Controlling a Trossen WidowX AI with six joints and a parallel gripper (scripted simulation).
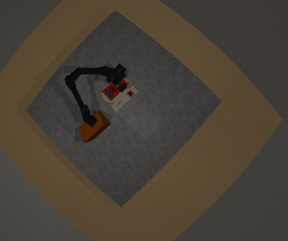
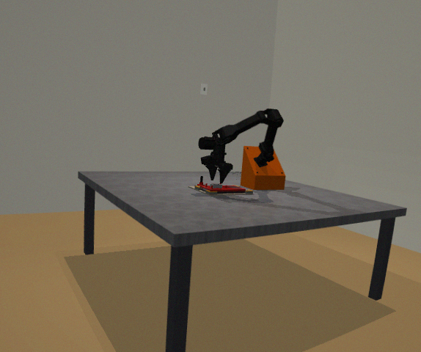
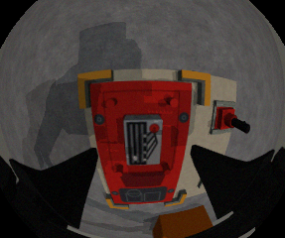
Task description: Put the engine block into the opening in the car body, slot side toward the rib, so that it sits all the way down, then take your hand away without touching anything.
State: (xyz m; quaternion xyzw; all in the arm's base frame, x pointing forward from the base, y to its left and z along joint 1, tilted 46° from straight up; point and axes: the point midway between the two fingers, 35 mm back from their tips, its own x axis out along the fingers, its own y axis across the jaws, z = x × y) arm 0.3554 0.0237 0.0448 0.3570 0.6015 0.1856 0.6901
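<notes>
My gripper tip is 10 mm to the right of the grey engine block and 30 mm above it.
</notes>
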